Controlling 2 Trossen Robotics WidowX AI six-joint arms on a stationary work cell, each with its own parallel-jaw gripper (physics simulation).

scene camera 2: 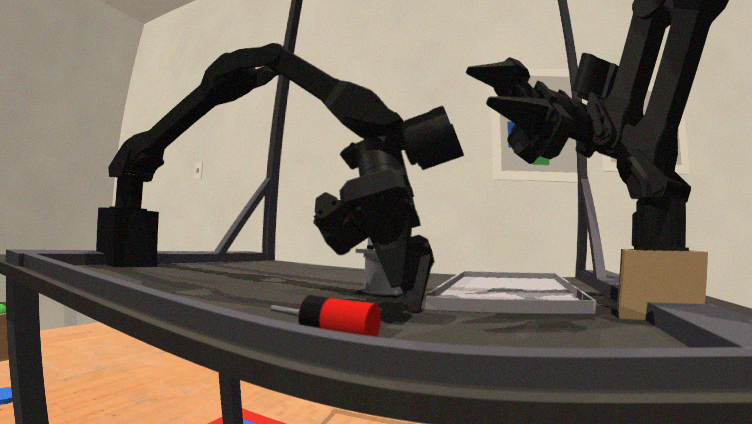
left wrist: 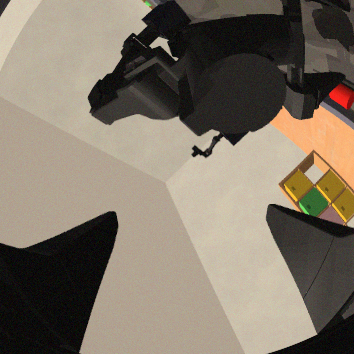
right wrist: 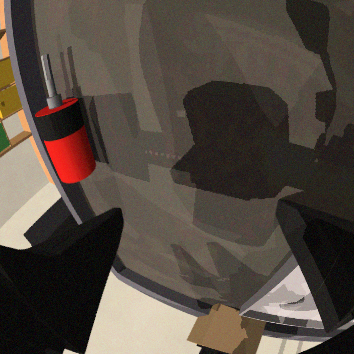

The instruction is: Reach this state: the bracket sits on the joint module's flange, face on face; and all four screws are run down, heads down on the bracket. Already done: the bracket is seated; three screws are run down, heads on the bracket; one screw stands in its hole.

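Pixels of known places: left gripper, fingertip midpoint: [scene camera 2: 476, 83] [left wrist: 193, 216]; right gripper, fingertip midpoint: [scene camera 2: 407, 300] [left wrist: 346, 43] [right wrist: 202, 212]; left arm's base, link origin: [scene camera 2: 659, 250] [right wrist: 216, 349]; right arm's base, link origin: [left wrist: 154, 28].
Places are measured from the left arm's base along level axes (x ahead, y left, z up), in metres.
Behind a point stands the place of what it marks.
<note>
The joint module [scene camera 2: 376, 273] @[x 0.405, y 0.009, z -0.046 m], a grey cylinder, stands on the table in the scene view, partly hidden behind the right gripper. The bracket and the screws cannot be made out. A red and black screwdriver [scene camera 2: 350, 317] @[x 0.255, y 0.271, z -0.053 m] [left wrist: 342, 96] @[x 0.259, y 0.244, z -0.048 m] [right wrist: 72, 155] @[x 0.271, y 0.243, z -0.053 m] with a grey shaft lies on its side near the table's edge. My right gripper [scene camera 2: 405, 296] @[x 0.276, y 0.147, z -0.057 m] [right wrist: 202, 212] @[x 0.276, y 0.147, z -0.057 m] points down, open and empty, low over the table; the driver lies outside its fingers. My left gripper [scene camera 2: 478, 85] @[x 0.231, y 0.066, z 0.201 m] [left wrist: 193, 216] @[x 0.231, y 0.066, z 0.201 m] is open and empty, high above the table and away from the module.
A shallow grey tray [scene camera 2: 505, 305] @[x 0.194, y 0.052, z -0.068 m] with a pale floor lies beside the right gripper. A brown box [scene camera 2: 663, 284] @[x 0.001, y 0.050, z -0.037 m] [right wrist: 220, 325] @[x 0.050, y 0.032, z -0.041 m] stands under the left arm's base, a black box [scene camera 2: 129, 237] @[x 0.789, y 0.252, z -0.023 m] under the right arm's. The table's raised edge rail [scene camera 2: 473, 363] @[x 0.146, y 0.298, z -0.063 m] runs close to the driver.
</note>
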